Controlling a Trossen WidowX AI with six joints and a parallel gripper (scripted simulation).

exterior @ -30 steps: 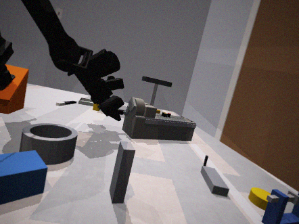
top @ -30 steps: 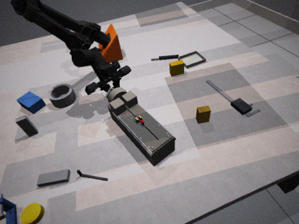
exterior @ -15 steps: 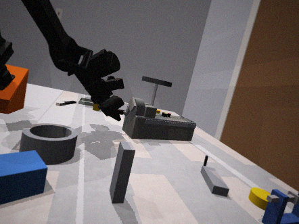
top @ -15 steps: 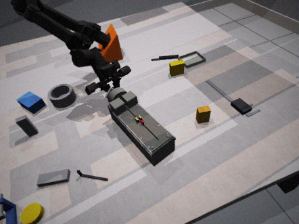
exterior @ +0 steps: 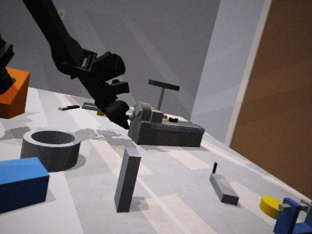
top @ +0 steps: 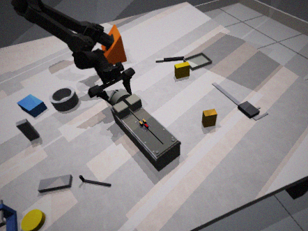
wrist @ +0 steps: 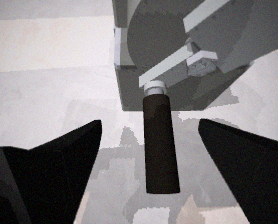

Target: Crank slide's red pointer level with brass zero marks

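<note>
Now: the dark crank handle 3 cm above my gripper tip, 2 cm behind it and 1 cm to the right of it. Round my gripper tip: black hex key: 26 cm ahead, 14 cm to the right, 3 cm below; blue block: 36 cm to the right, 13 cm behind, 2 cm below; red pointer: 18 cm ahead, 6 cm to the left, 4 cm above.
</note>
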